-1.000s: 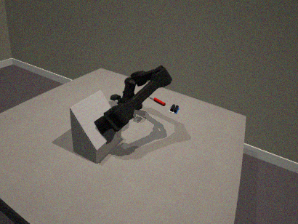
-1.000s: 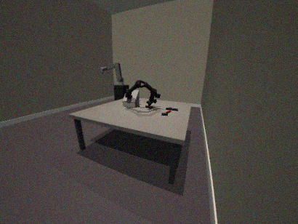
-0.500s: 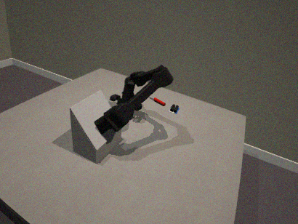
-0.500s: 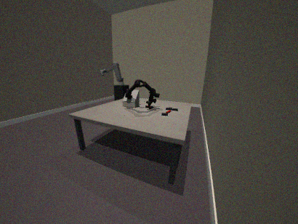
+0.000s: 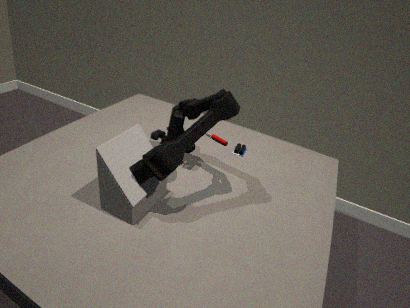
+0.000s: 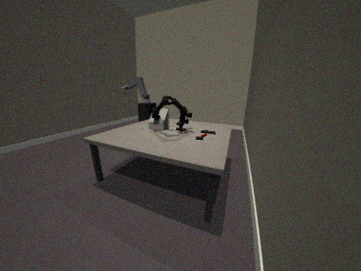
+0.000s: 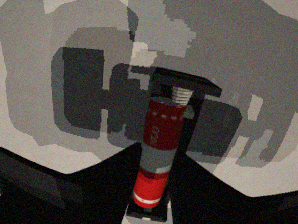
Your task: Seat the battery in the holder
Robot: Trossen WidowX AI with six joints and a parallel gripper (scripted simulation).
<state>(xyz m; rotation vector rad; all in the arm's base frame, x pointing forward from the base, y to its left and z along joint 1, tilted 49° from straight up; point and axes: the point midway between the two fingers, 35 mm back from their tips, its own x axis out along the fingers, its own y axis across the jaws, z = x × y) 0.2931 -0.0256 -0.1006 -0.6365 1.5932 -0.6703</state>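
Right now my gripper tip is 10 mm below the battery. Round my gripper tip: dark piece 280 mm ahead, 130 mm to the left, 10 mm below; then red tool 320 mm ahead, 70 mm to the right.
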